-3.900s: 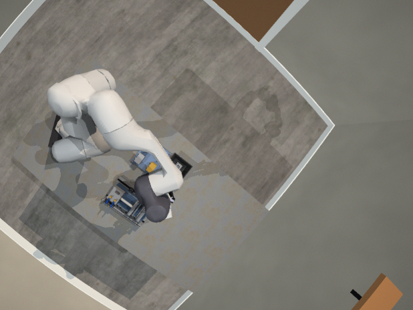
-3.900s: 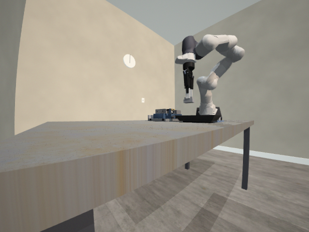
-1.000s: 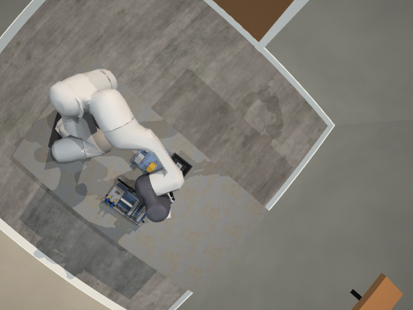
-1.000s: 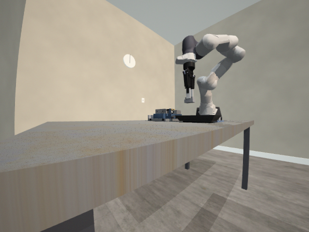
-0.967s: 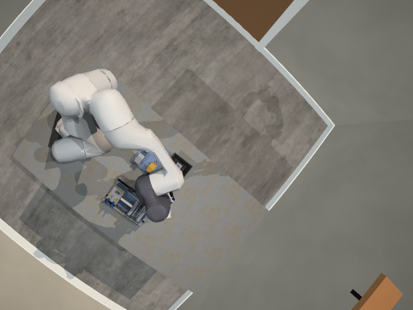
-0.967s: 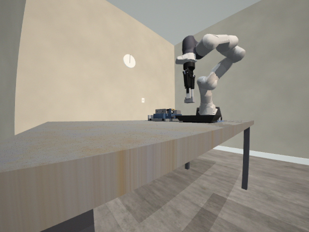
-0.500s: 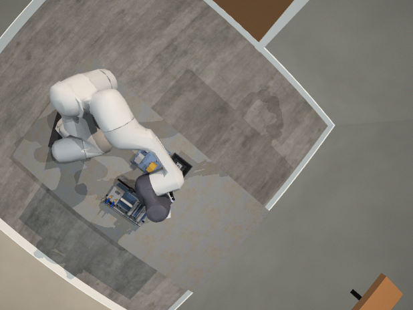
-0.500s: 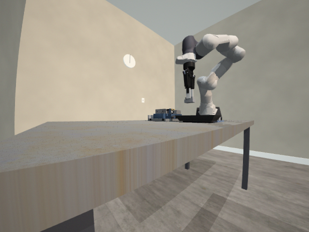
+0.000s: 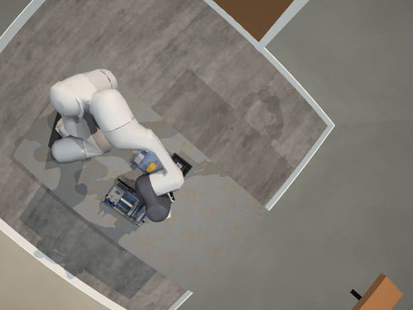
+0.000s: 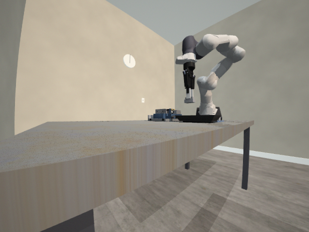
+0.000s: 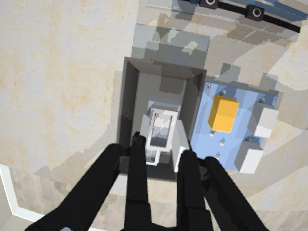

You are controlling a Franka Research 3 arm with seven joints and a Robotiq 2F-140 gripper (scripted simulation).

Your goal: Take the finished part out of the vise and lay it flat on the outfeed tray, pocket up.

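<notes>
My hand is 160 mm above the orange block, 120 mm past it and 10 mm to the left of it. From my hand the other things lie so: blue vise: 260 mm to the right, 140 mm below, 60 mm behind; then blue fixture plate: 180 mm below, 170 mm behind, 20 mm to the left.
</notes>
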